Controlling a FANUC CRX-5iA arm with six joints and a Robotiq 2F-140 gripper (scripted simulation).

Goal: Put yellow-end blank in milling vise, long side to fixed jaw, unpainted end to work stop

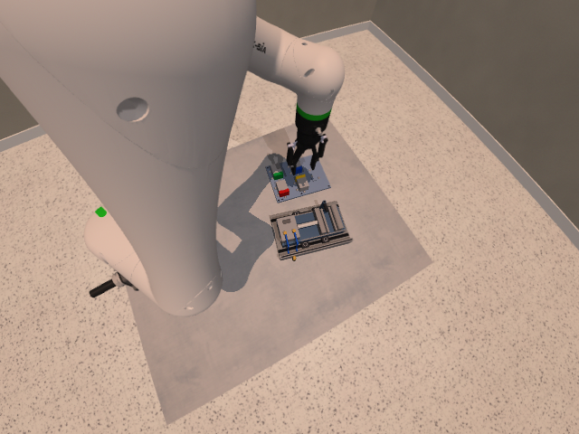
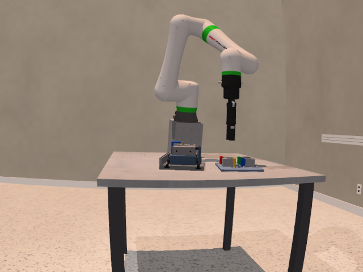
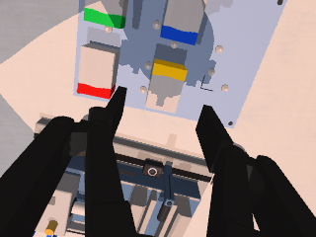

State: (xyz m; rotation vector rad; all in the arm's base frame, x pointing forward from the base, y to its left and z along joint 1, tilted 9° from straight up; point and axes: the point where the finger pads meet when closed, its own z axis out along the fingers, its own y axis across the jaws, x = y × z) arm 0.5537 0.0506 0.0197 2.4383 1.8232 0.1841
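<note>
Right now the yellow-ended blank is 130 mm below my hand and 10 mm to the right of it. The rest, counted from my hand: blue-ended blank 130 mm below, 80 mm to the left, 30 mm ahead; then plate 150 mm below, 40 mm to the left, 20 mm ahead; then red-ended blank 130 mm below, 80 mm behind, 20 mm to the left.
</note>
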